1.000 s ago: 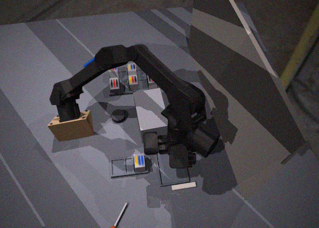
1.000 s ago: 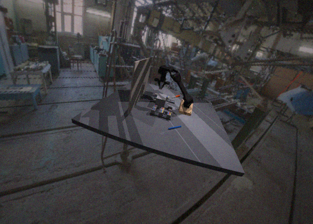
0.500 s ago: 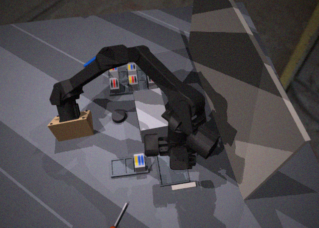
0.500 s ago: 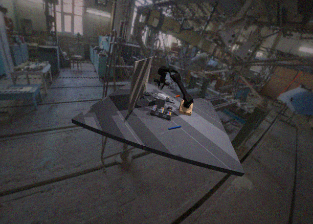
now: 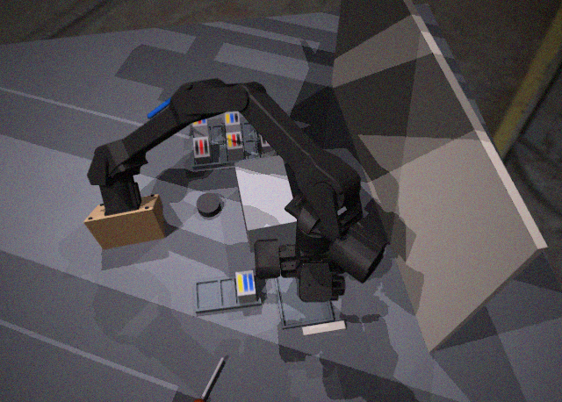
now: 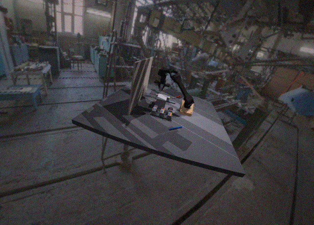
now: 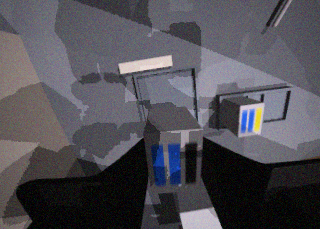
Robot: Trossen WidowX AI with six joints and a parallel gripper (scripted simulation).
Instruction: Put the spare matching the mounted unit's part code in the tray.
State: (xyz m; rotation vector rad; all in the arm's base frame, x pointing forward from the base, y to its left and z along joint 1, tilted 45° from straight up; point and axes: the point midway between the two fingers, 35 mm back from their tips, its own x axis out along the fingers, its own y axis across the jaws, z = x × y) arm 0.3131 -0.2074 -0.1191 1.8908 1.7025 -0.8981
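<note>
Right now the tray is 100 mm below my gripper tip, 10 mm to the left of it and 10 mm behind it. From my gripper tip the other things lie so: grey spare block: 20 mm above; then tall panel: 210 mm ahead, 180 mm to the left, 120 mm above; then flat holder: 150 mm behind, 100 mm below, 40 mm to the left.
</note>
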